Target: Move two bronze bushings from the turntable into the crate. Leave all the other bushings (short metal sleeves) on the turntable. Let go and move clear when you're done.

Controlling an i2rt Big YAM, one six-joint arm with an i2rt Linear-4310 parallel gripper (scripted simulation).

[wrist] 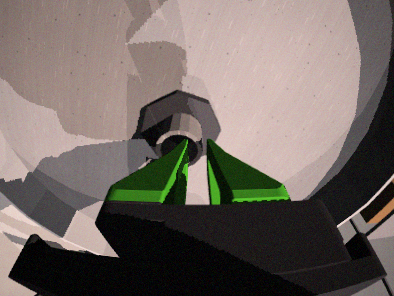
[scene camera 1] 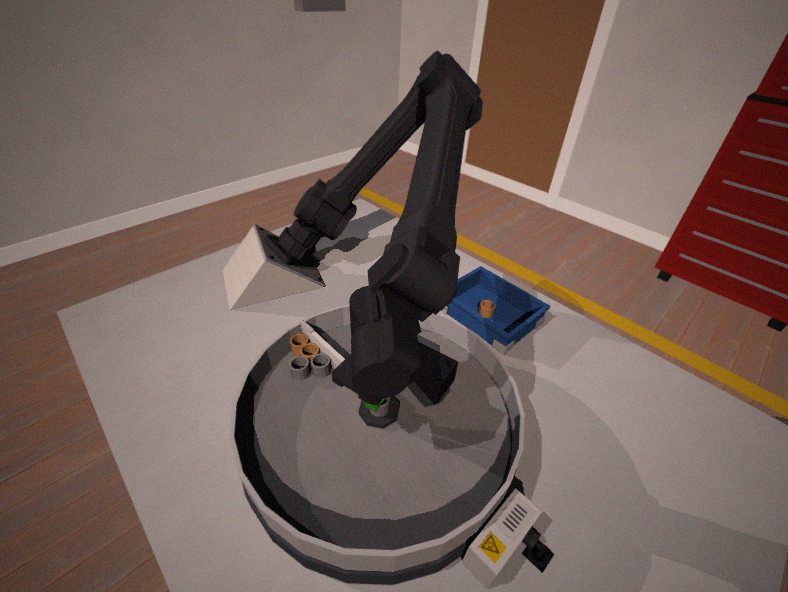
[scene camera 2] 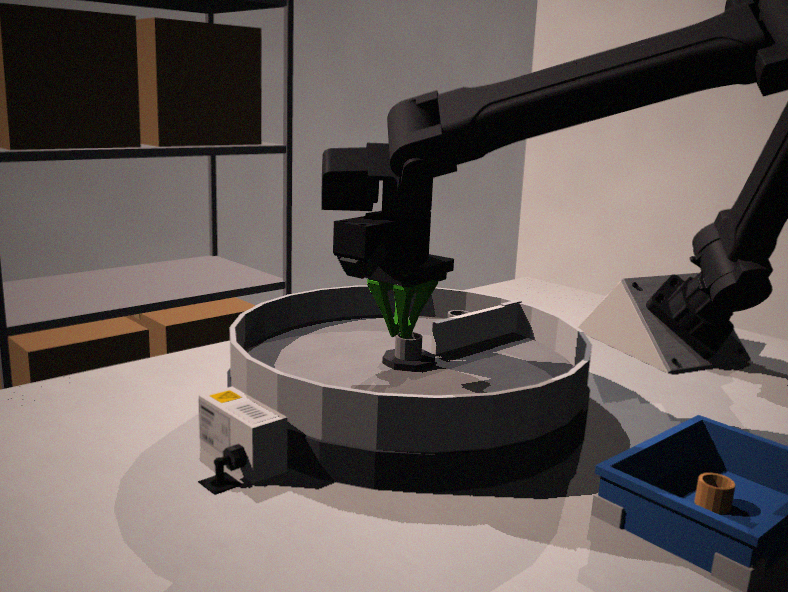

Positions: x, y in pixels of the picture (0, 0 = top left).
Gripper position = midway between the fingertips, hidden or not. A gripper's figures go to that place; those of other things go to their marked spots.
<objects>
My gripper [scene camera 2: 400, 337]: 91 cm from the lens. A bronze bushing [scene camera 2: 718, 500] is 77 cm from the lens. A blue crate [scene camera 2: 668, 465] is 82 cm from the lens. A turntable [scene camera 2: 357, 352]: 94 cm from the lens. The marked spots on the blue crate and the turntable are 38 cm apart.
</objects>
